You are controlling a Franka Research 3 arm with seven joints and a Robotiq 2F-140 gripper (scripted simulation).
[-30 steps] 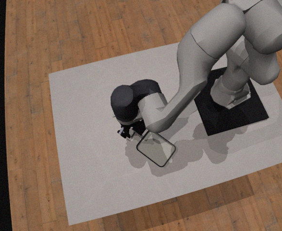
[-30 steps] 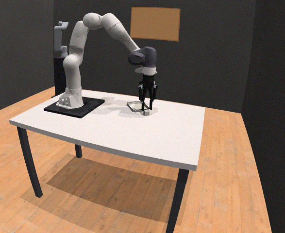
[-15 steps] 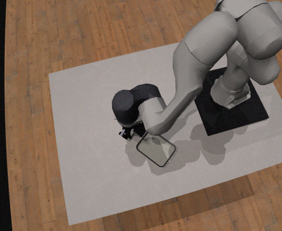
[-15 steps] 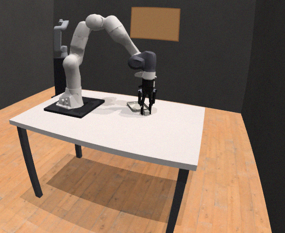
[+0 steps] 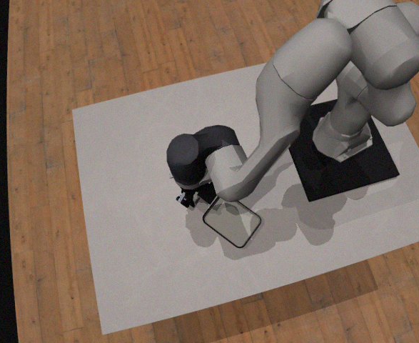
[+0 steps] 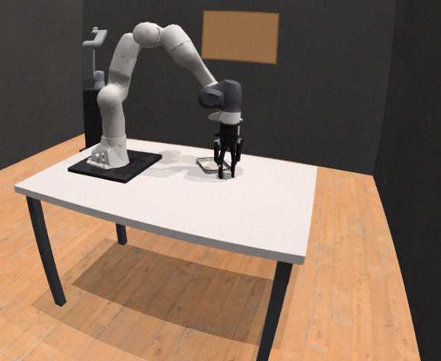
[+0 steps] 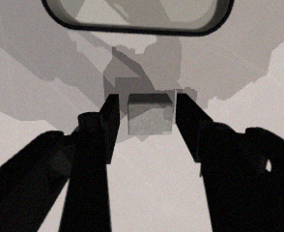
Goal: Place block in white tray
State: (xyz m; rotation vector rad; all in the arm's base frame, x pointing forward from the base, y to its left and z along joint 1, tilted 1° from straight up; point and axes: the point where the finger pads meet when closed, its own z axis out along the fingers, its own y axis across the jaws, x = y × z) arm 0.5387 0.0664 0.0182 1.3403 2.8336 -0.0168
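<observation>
Now: the grey block 20 mm below my hand. The rest, counted from my hand: white tray: 100 mm behind, 110 mm to the left, 20 mm below.
</observation>
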